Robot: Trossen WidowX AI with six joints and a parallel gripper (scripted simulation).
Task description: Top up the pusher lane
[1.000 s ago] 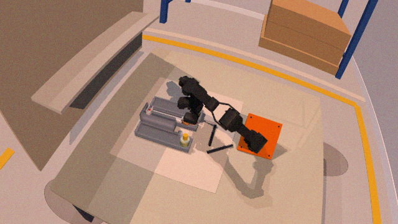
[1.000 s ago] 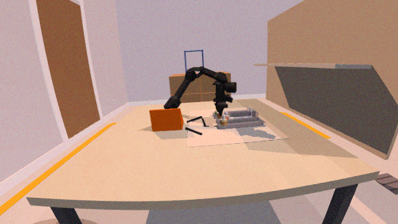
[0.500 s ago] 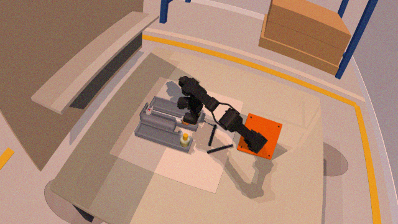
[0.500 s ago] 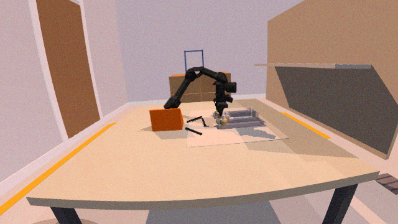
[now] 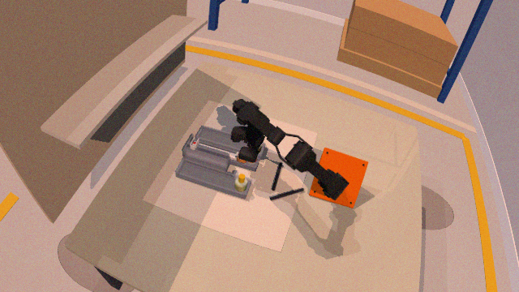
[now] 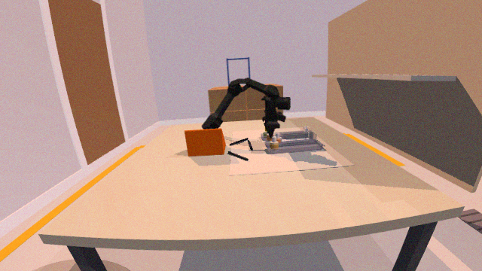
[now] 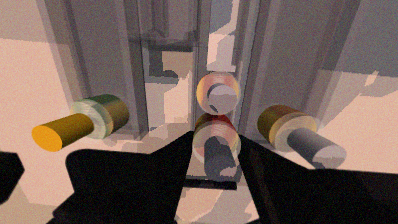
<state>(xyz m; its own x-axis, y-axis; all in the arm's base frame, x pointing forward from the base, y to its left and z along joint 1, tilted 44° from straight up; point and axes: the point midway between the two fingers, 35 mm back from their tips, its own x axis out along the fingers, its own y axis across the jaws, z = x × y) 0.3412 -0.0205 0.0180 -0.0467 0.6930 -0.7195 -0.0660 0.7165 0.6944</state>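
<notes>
My gripper tip is now 14 cm short of the grey lane unit, 4 cm to the right of it and 3 cm above it.
</notes>
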